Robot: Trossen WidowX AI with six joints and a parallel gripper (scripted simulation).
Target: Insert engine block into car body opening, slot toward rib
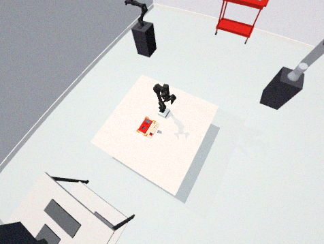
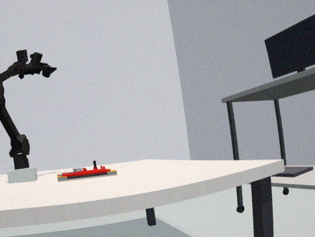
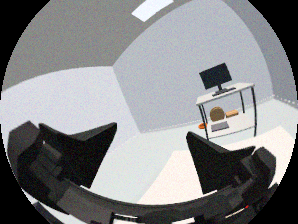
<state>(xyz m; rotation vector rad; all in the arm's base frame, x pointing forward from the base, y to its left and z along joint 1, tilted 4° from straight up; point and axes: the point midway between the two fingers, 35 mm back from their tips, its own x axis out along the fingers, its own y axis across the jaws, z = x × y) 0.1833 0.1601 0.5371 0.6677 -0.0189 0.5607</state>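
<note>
The grey engine block is 590 mm below my gripper tip, 100 mm to the right of it and 100 mm ahead of it.
</note>
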